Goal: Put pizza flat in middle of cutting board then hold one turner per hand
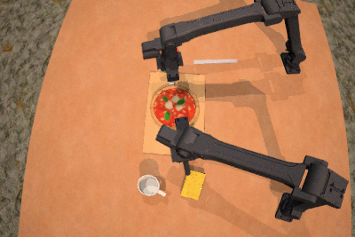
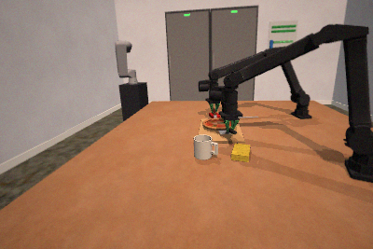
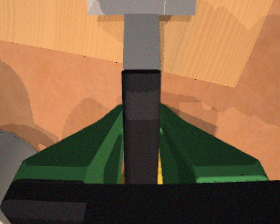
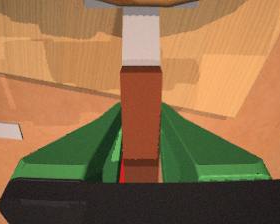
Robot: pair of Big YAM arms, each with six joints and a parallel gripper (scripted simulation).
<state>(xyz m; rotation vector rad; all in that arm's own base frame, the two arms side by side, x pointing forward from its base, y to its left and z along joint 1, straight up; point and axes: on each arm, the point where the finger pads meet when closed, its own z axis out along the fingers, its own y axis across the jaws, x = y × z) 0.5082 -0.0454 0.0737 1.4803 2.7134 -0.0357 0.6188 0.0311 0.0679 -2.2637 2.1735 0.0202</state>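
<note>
Now: the pizza 40 mm behind my right hand, 150 mm to the left of it and 30 mm below it. From my right hand the other things lie so: wooden cutting board (50 mm behind, 160 mm to the left, 60 mm below); then thin grey strip (200 mm behind, 120 mm to the right, 70 mm below); then brown-handled turner (10 mm behind, 30 mm to the left, 20 mm below).
</note>
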